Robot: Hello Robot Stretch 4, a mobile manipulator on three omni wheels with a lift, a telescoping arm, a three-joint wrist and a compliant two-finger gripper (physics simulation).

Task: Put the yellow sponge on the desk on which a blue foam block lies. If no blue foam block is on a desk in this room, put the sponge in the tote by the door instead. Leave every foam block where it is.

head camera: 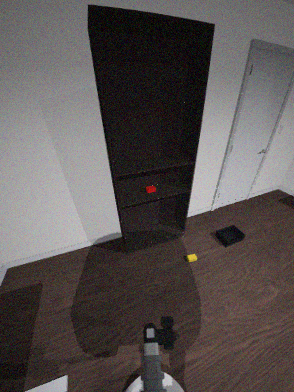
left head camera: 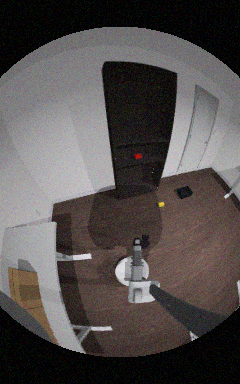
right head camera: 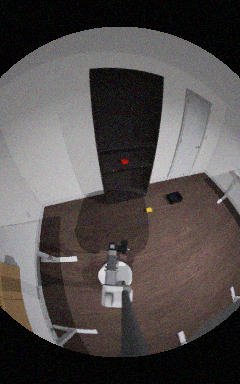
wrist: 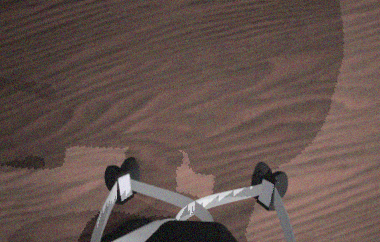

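Observation:
The yellow sponge [head camera: 192, 258] [left head camera: 161, 204] [right head camera: 149, 210] lies on the floor in front of the bookcase's right side. The black tote [head camera: 234, 242] [left head camera: 184, 195] [right head camera: 174, 201] stands on the floor to its right, near the door. My gripper [wrist: 195, 174] is open and empty, its fingertips well apart above bare floor; the sponge does not show in the wrist view. In the head views the wrist is turned down and the fingers cannot be made out. Part of a white desk [left head camera: 45, 240] shows at the left. A blue foam block does not show in these views.
A dark bookcase [head camera: 145, 172] holds a red block [head camera: 151, 189] [left head camera: 138, 156] [right head camera: 125, 161]. A closed door [head camera: 255, 120] is at the right. Brown boxes [left head camera: 30, 292] [right head camera: 10, 285] are on the left desk. White desk legs [left head camera: 75, 257] [right head camera: 60, 259] stand on the floor, with more legs at the right [right head camera: 227, 190].

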